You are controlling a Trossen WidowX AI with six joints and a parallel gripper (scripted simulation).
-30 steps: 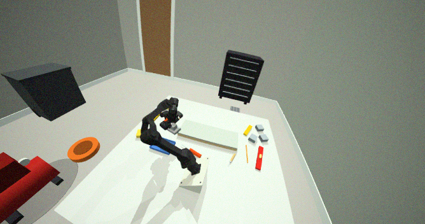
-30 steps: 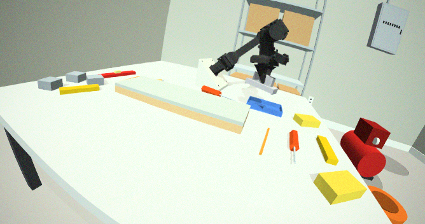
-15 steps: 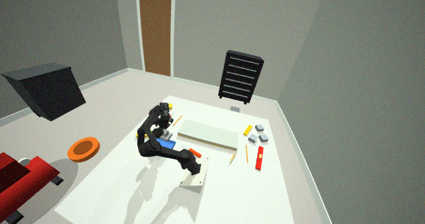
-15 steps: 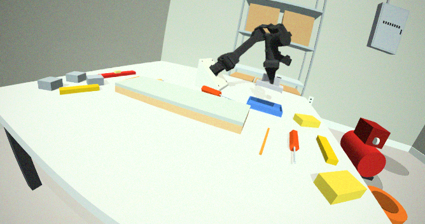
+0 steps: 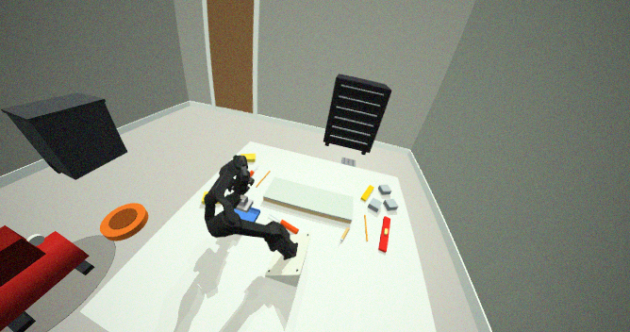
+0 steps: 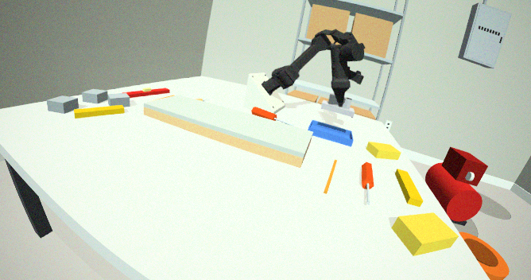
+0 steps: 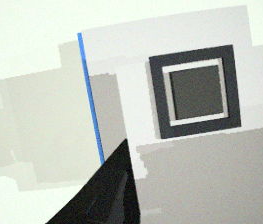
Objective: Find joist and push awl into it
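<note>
Right now the blue tray is 110 mm below my gripper tip and 10 mm to the right of it. The rest, counted from my gripper tip: stud finder 20 mm above, 10 mm to the left; then awl 550 mm to the right, 110 mm below, 40 mm behind; then red level 800 mm to the right, 110 mm below, 20 mm ahead.
</note>
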